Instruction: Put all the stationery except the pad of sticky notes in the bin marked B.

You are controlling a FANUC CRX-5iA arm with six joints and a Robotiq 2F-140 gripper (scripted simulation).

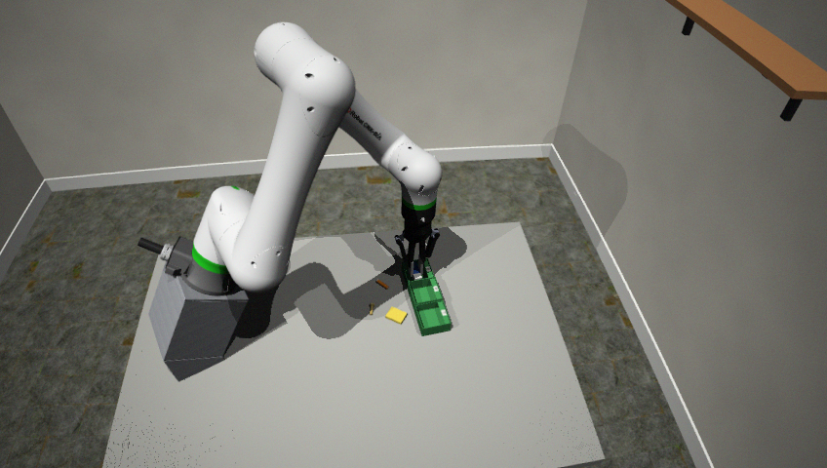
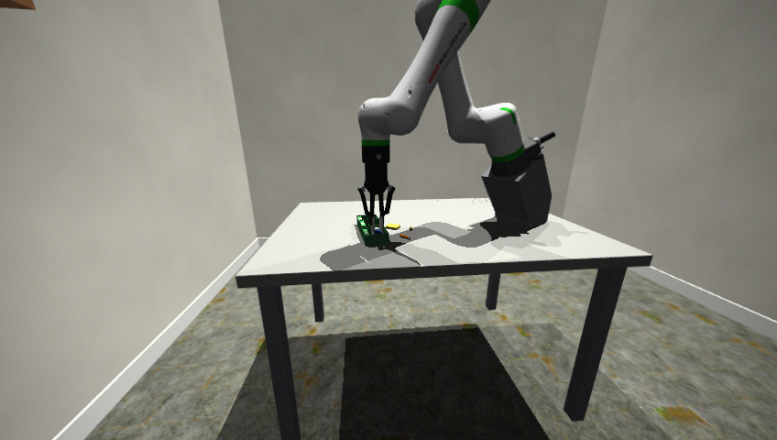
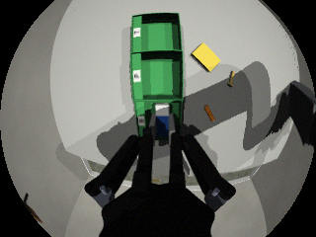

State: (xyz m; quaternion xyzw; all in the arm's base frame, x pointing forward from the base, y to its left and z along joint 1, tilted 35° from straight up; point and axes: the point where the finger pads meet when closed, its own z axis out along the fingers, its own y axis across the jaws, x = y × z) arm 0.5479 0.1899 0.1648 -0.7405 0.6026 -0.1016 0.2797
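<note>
Right now the white eraser is 3 cm below my hand and 1 cm to the right of it. From my hand the other things lie so: sticky notes: 15 cm to the right, 6 cm below, 5 cm behind; grey-white object: 5 cm below; tan piece: 13 cm to the right, 12 cm behind, 6 cm below.
</note>
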